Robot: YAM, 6 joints.
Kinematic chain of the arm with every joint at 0, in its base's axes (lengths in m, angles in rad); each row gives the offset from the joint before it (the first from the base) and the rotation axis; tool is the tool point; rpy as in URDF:
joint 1: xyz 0 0 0.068 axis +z
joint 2: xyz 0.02 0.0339 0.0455 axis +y
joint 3: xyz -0.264 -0.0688 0 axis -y
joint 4: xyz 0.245 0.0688 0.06 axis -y
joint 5: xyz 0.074 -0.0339 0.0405 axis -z
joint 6: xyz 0.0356 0 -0.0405 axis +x
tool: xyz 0 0 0 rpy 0 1.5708 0
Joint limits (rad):
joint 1: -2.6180..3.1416
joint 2: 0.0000..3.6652
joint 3: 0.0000..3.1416
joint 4: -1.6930..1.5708
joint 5: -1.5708..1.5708
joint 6: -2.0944..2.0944
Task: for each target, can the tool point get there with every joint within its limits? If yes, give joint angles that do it. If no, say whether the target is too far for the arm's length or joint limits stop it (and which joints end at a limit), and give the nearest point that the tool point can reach.
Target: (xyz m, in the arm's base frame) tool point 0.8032 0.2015 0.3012
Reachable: no: too far | nearest point 0.6107 0.1532 0.2551 | short by 0.204 m
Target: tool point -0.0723 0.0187 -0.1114
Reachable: yes | joints 2.6161 2.9909 0.7133 -0.4740 -0.5996 -0.1411
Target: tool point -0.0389 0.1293 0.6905
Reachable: yes | joints 1.7427 1.7433 2.5891 1.2050 -0.4718 -0.2824
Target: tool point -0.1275 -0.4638 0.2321
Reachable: yes | joints -1.8478 2.0854 1.6917 -0.3322 -0.1172 1.4023
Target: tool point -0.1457 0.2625 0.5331
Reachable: yes | joints 1.9858 1.6960 2.3515 -1.0736 -0.8806 -0.2284
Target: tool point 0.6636 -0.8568 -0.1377
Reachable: no: too far | nearest point 0.3852 -0.4974 -0.0303 | short by 0.467 m
